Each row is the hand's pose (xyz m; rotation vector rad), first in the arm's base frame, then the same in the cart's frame.
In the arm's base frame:
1: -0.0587 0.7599 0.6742 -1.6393 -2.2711 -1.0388
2: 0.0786 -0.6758 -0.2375 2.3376 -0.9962 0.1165
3: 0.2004 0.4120 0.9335 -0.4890 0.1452 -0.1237
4: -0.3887 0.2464 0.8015 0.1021 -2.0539 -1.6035
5: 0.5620 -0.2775 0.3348 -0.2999 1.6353 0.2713
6: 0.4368 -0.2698 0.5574 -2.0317 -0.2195 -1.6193
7: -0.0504 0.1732 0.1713 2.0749 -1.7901 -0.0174
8: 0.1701 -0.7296 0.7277 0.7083 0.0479 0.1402
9: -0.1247 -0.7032 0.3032 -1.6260 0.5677 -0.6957
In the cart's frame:
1: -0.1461 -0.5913 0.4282 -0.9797 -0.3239 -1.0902
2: -1.3747 0.1864 -0.4645 -1.9334 0.4288 1.6667
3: -0.0896 -0.6845 -0.0653 1.1209 1.1281 0.1714
4: -0.6261 -0.8989 0.1757 -0.2006 0.1930 -2.2420
5: -0.5632 -0.0161 -0.6071 1.3122 1.7806 1.6964
6: -0.5397 -0.2705 -0.6021 -1.1547 1.1435 -0.2151
7: -0.7358 -0.1898 0.1311 -1.5779 0.9183 2.2459
8: -0.9264 -0.5777 -0.8620 2.3312 0.9312 -0.3462
9: -1.2830 -0.3790 -0.5439 -0.2506 1.4038 0.5933

